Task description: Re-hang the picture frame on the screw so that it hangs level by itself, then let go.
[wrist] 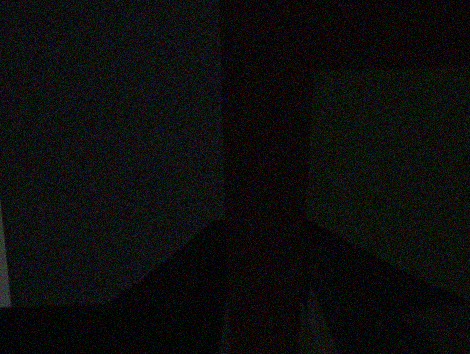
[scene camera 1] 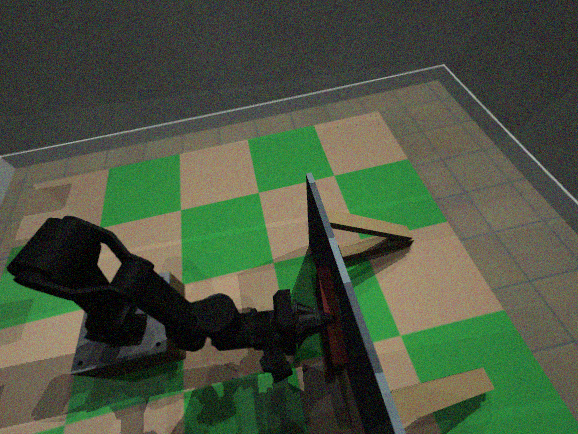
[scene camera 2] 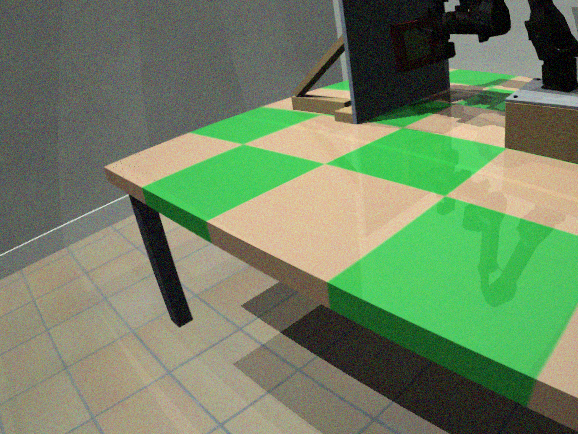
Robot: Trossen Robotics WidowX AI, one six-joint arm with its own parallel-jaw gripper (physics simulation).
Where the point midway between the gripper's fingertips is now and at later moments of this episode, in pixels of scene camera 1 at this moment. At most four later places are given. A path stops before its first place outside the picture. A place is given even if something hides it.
My gripper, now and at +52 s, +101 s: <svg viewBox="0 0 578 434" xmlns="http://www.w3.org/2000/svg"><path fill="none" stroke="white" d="M335 320L313 318L323 282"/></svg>
